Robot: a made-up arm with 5 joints.
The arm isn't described. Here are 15 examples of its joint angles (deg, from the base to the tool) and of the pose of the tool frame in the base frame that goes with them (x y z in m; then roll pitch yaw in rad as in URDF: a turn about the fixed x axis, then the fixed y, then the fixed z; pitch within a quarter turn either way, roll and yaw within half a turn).
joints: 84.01 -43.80 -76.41 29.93 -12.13
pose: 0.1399 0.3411 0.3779 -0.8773 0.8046 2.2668
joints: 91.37 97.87 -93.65 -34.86 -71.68
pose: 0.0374 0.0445 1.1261 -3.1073 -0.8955 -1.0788
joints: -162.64 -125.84 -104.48 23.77 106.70
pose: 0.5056 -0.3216 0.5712 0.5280 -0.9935 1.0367
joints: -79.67 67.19 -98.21 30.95 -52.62
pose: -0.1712 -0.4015 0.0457 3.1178 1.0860 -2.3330
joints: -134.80 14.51 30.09 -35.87 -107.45
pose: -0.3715 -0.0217 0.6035 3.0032 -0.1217 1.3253
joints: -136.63 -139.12 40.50 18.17 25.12
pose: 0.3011 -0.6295 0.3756 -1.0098 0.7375 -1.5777
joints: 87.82 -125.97 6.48 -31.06 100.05
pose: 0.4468 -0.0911 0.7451 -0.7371 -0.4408 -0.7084
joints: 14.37 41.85 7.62 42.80 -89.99
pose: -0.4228 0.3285 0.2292 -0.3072 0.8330 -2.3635
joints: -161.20 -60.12 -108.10 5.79 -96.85
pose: -0.0142 -0.2640 0.7080 2.6529 -0.4484 2.5323
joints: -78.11 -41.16 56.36 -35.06 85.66
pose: 0.1744 -0.1179 0.4099 1.8140 -0.0952 0.6698
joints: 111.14 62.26 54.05 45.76 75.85
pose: -0.1762 -0.0012 0.7707 -0.1758 0.4458 1.8061
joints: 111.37 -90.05 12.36 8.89 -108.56
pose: 0.4771 0.2729 0.4425 1.8457 -0.2494 0.0046
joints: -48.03 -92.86 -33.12 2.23 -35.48
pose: 0.4020 -0.4222 0.1271 0.4383 -0.2592 -0.4836
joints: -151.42 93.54 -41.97 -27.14 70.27
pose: -0.3306 -0.5143 0.1562 -0.7021 0.9768 -2.6728
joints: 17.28 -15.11 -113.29 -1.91 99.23
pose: -0.1913 -0.1768 0.3052 2.9652 -0.0529 3.0053
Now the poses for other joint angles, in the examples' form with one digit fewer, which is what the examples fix.
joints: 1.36 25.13 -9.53 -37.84 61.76
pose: -0.213 -0.173 0.407 2.590 -0.708 -2.132
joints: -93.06 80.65 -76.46 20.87 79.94
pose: -0.362 -0.219 -0.023 -0.962 0.988 -2.518
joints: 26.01 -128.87 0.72 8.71 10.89
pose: 0.421 0.428 0.302 2.402 -0.257 0.666
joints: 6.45 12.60 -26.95 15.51 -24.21
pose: -0.253 -0.017 0.047 1.064 0.320 -2.281
